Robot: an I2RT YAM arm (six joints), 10 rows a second.
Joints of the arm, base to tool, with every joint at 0 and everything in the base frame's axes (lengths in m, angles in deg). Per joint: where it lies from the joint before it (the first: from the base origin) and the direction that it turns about. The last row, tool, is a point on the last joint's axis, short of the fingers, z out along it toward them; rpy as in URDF.
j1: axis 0 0 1 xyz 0.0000 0.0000 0.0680
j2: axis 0 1 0 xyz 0.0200 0.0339 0.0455
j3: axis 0 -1 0 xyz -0.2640 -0.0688 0.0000
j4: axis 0 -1 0 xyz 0.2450 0.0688 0.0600
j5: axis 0 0 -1 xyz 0.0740 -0.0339 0.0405
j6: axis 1 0 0 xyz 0.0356 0.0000 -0.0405
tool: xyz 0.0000 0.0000 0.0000 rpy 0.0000 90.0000 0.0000
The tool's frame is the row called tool.
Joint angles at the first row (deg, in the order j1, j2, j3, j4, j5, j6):
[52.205 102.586 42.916 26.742 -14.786 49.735]
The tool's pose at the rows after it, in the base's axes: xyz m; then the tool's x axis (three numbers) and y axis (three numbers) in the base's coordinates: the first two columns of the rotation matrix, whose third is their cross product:
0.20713 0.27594 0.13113 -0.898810 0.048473 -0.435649 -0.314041 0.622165 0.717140
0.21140 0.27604 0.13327 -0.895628 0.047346 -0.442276 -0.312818 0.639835 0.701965
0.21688 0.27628 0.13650 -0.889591 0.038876 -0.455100 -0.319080 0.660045 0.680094
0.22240 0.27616 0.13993 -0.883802 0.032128 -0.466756 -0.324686 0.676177 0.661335
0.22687 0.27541 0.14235 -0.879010 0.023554 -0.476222 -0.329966 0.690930 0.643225
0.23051 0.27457 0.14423 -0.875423 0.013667 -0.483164 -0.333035 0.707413 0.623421
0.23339 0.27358 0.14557 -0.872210 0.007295 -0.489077 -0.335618 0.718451 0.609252
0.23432 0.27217 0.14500 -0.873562 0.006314 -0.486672 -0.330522 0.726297 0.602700
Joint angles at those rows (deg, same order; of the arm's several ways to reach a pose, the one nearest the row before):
[51.659 102.584 43.571 24.883 -14.174 49.298]
[51.178 102.584 44.729 22.808 -13.562 48.446]
[50.567 102.586 46.282 20.164 -12.950 46.916]
[49.910 102.586 47.725 17.890 -12.491 45.539]
[49.320 102.585 48.840 15.921 -12.120 44.227]
[48.840 102.586 49.867 13.847 -11.617 43.004]
[48.424 102.586 50.545 12.513 -11.267 42.086]
[48.183 102.585 50.632 11.835 -11.071 41.889]

